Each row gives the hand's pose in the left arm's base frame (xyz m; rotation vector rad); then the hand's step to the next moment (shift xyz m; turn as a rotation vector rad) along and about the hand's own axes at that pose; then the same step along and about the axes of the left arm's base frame.
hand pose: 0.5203 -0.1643 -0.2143 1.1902 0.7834 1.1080
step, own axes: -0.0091 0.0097 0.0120 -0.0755 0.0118 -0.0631
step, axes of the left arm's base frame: 0.0059 -0.0124 0.0115 -0.0839 -0.0519 -0.0090
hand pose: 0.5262 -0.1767 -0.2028 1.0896 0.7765 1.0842
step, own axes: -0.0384 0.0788 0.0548 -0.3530 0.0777 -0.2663
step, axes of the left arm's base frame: 0.0145 -0.0463 0.0913 -0.3730 -0.2495 -0.0118
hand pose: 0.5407 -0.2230 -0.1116 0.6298 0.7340 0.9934
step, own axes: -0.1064 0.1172 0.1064 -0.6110 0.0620 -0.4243
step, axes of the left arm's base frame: -0.0133 -0.0621 0.1799 -0.5801 -0.4668 -0.0532
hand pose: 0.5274 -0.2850 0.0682 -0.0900 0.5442 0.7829
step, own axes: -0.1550 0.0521 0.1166 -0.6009 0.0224 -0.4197
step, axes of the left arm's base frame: -0.0754 -0.0310 0.1835 -0.5449 -0.4872 -0.0590
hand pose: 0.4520 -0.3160 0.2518 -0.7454 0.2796 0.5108
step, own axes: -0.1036 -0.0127 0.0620 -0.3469 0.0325 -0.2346
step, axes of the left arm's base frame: -0.0766 0.0005 0.0942 -0.3245 -0.2637 -0.0398
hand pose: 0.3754 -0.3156 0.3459 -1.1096 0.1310 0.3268
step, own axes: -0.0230 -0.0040 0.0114 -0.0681 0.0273 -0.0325
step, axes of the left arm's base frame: -0.0211 0.0041 0.0146 -0.0712 -0.0312 -0.0197
